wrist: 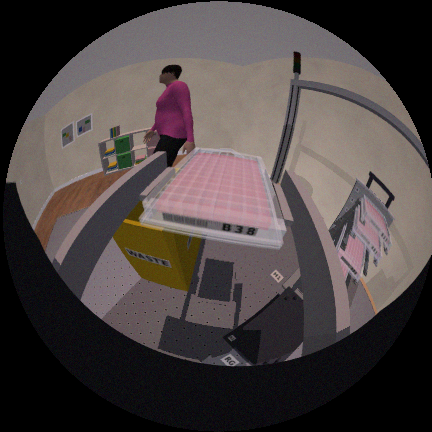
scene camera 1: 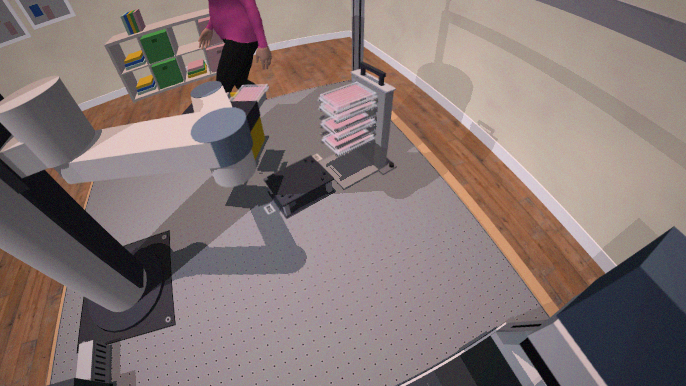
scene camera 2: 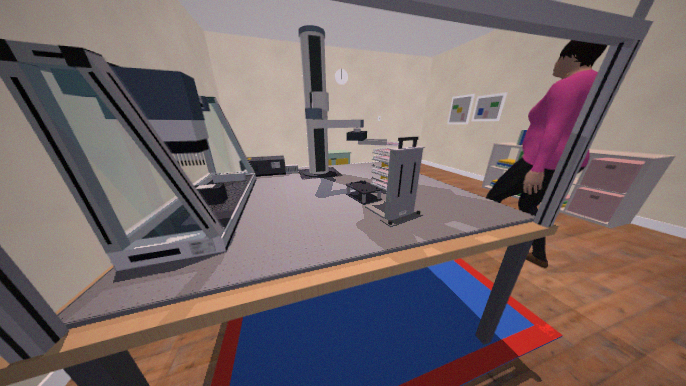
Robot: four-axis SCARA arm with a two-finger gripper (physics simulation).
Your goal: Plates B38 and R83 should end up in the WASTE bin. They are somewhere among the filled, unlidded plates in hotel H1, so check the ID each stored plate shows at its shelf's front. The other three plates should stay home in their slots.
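Places are measured from the arm's base along level axes (x back, y right, z up), in metres.
Where they show: gripper, between the fingertips: [wrist: 222, 167] [scene camera 1: 246, 94] [scene camera 2: 386, 141]; arm's base, origin of its link: [scene camera 1: 128, 289] [scene camera 2: 319, 174].
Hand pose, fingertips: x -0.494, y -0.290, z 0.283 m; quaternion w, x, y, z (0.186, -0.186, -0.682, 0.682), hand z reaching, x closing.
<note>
Things, the pixels of their top centre, and the offset from my fingertips. "*": a spot on its surface instead.
- Plate B38, centre of its top: [wrist: 222, 168] [scene camera 1: 246, 95] dx -0.002, dy -0.003, dz -0.003 m
- yellow WASTE bin, centre of its top: [wrist: 156, 187] [scene camera 1: 229, 105] dx +0.059, dy -0.102, dz -0.070 m
- label reading RG, centre of its top: [wrist: 229, 360] dx +0.026, dy +0.185, dz -0.270 m
- dark blue machine, a spot on its surface: [scene camera 2: 160, 100] * dx -0.284, dy +0.814, dz +0.152 m
Plate B38 [wrist: 215, 192] [scene camera 1: 251, 92] is pink-filled, clear-rimmed and level. My gripper [wrist: 222, 167] is shut on it, one finger along each side; its ID faces the wrist camera. In the wrist view the yellow WASTE bin [wrist: 155, 260] stands lower, behind and below the plate's left part; in scene camera 1 the bin [scene camera 1: 258, 137] is mostly hidden by the gripper body. Hotel H1 [scene camera 1: 384, 120] [scene camera 2: 404, 182] [wrist: 357, 192] stands to the right in the wrist view with several pink plates on its shelves; their IDs are too small or blurred to read here.
A low black stand [scene camera 1: 300, 180] [scene camera 2: 364, 188] [wrist: 275, 325] is between the arm's base and the hotel. A label reading RG [wrist: 229, 360] lies beside it. The arm column [scene camera 2: 318, 140] stands at the back. A dark blue machine [scene camera 2: 160, 100] is at the left. A person [scene camera 1: 237, 30] [wrist: 174, 112] is beyond the table.
</note>
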